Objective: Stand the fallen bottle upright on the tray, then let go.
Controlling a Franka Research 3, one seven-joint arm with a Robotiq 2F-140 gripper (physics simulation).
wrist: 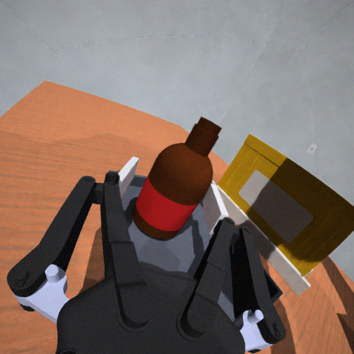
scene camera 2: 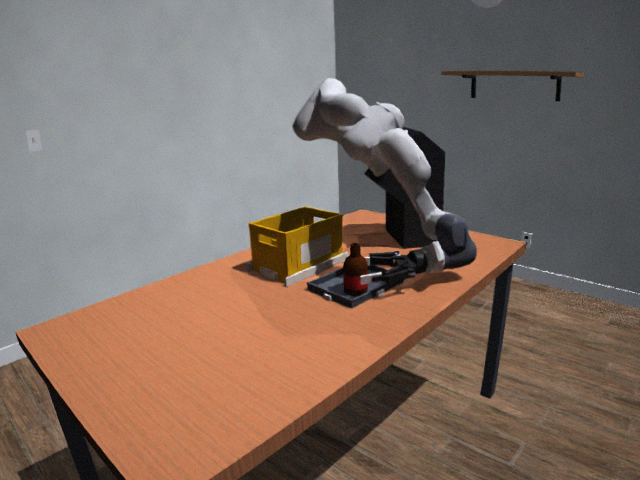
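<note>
A brown bottle [scene camera 2: 355,270] [wrist: 173,192] with a red label stands upright on the dark tray [scene camera 2: 325,287] [wrist: 167,260], near the tray's front corner in the scene view. My gripper [scene camera 2: 368,268] [wrist: 171,179] is open, low over the tray and reaching in from the side. Its two white finger pads stand on either side of the bottle, with gaps to the bottle in the wrist view. In the wrist view the bottle looks slanted across the picture, its neck toward the upper right. The gripper's body and fingers hide part of the tray.
A yellow crate [scene camera 2: 286,248] [wrist: 300,210] stands beside the tray on the wooden table [scene camera 2: 206,351] [wrist: 35,175]. A low white strip [scene camera 2: 310,271] [wrist: 280,260] runs between the crate and the tray. A black pedestal [scene camera 2: 408,222] stands behind the arm.
</note>
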